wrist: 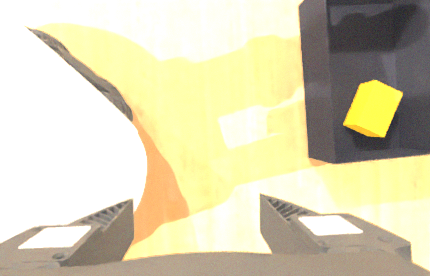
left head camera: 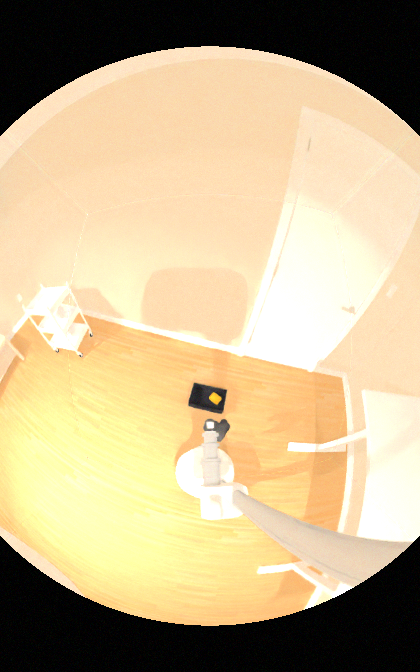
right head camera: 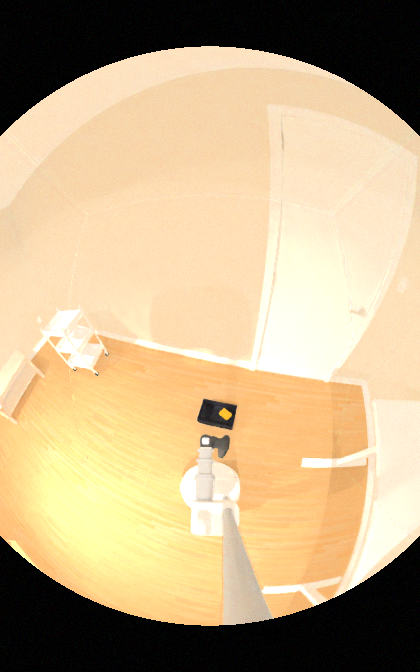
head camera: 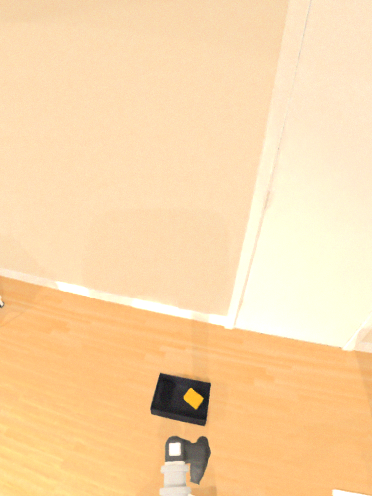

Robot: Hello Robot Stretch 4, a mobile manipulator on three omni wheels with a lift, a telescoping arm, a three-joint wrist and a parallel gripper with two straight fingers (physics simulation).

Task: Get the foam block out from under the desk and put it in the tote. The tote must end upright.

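Frame: origin at the robot's base, x ahead, y left, z up, level; centimetres.
Where they show: gripper, fingertip midpoint: [wrist: 197, 215].
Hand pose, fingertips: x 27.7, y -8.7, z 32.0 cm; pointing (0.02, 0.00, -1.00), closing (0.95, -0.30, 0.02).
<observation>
Each offset is from my fingertips to the top centre of the thing. Level surfaces: height alone.
The black tote {dx +34.9, dy +4.5, dz -24.8 cm} [head camera: 172, 417] [left head camera: 206, 409] [right head camera: 215, 425] [wrist: 317, 85] stands upright on the wooden floor. The yellow foam block {dx +35.7, dy -2.3, dz -30.0 cm} [head camera: 193, 398] [left head camera: 215, 398] [right head camera: 225, 414] [wrist: 374, 107] lies inside it, toward its right side in the head camera view. My gripper [head camera: 199, 460] [left head camera: 220, 430] [right head camera: 221, 445] [wrist: 197, 215] is open and empty, with its two fingers wide apart in the wrist view. It is outside the tote, on the robot's side of it. In the wrist view the tote is at the upper right, cut off by the view's edge.
My round white base [left head camera: 185, 472] [right head camera: 189, 487] is close behind the gripper. A white desk {dz +60.2 cm} [left head camera: 390, 465] [right head camera: 400, 450] with white legs stands at the right. A white cart [left head camera: 47, 300] [right head camera: 62, 321] stands at the far left by the wall. A door [head camera: 300, 250] is beyond the tote.
</observation>
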